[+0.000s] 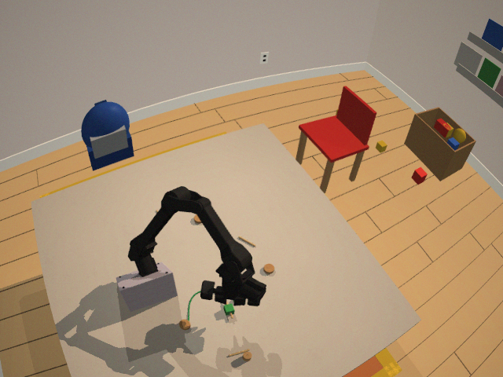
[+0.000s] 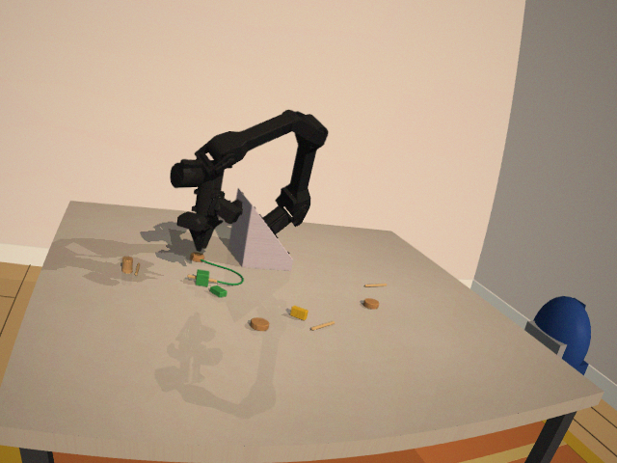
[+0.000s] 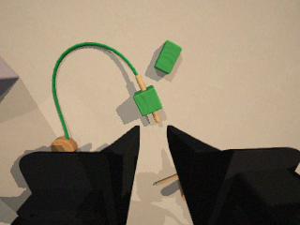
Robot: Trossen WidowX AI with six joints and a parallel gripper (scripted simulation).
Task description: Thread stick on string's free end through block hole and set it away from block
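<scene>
My gripper tip is 10 mm short of the thin wooden stick, 20 mm to the right of it and 70 mm above it. The rest, counted from my gripper tip: round wooden button: 160 mm behind, 40 mm to the left, 80 mm below; wooden cylinder: 50 mm behind, 180 mm to the right, 70 mm below; green block: 60 mm ahead, 40 mm to the left, 80 mm below.
</scene>
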